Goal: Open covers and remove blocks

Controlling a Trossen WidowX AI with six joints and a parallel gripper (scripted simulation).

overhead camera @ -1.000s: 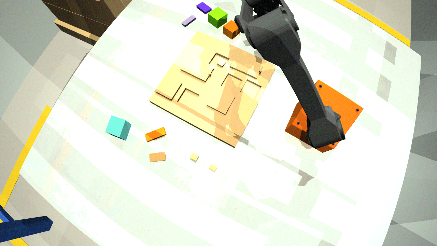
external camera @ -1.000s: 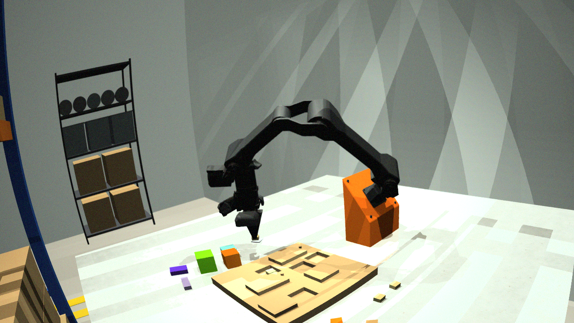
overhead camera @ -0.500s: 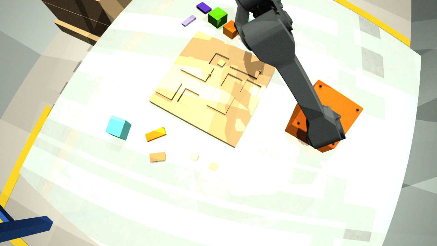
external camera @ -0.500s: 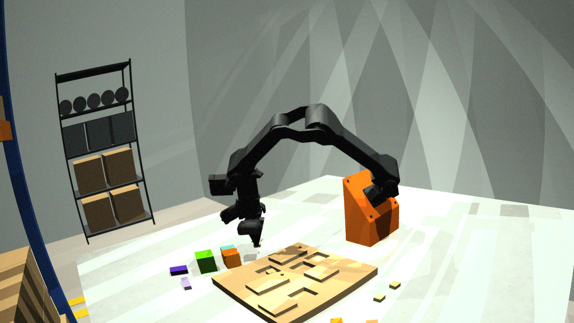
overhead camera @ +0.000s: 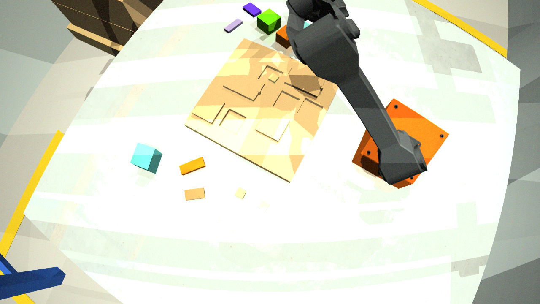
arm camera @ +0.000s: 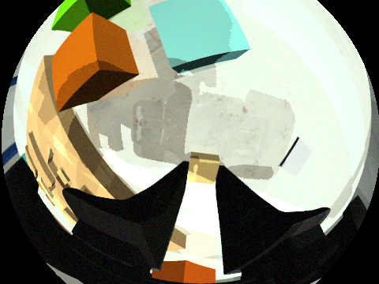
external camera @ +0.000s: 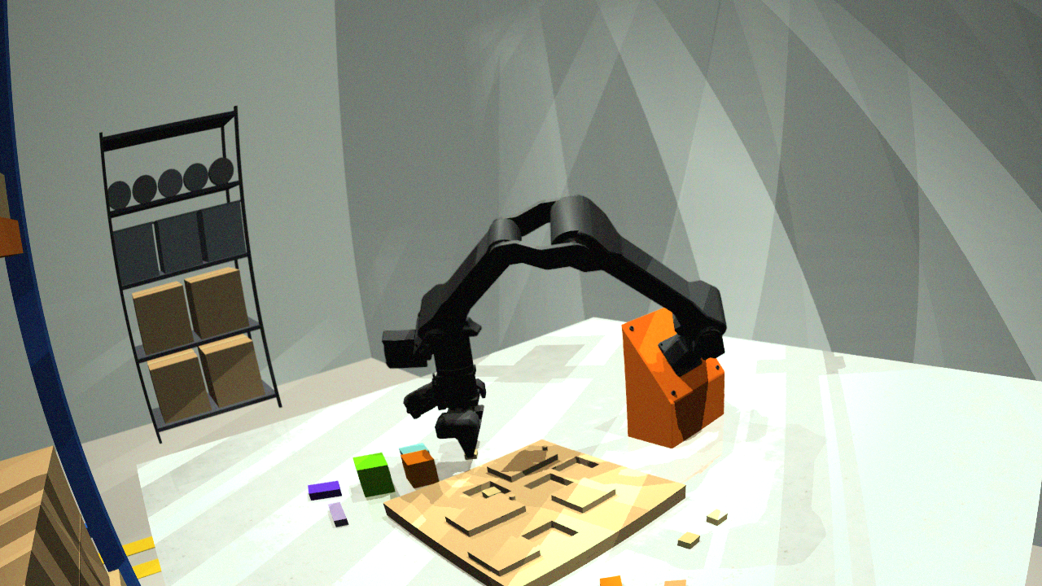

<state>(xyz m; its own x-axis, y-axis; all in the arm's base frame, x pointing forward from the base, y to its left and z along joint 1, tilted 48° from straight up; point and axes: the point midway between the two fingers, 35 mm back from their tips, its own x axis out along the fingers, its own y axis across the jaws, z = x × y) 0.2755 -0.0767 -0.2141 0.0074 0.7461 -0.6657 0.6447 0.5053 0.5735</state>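
The grey tile lies 80 mm to the right of my gripper tip and 40 mm behind it. The rest, counted from my gripper tip: orange cube (110 mm ahead, 20 mm to the left, 20 mm above); then green cube (180 mm ahead, 20 mm above, 10 mm to the right); then pale cyan block (80 mm ahead, 50 mm to the right, 10 mm above).
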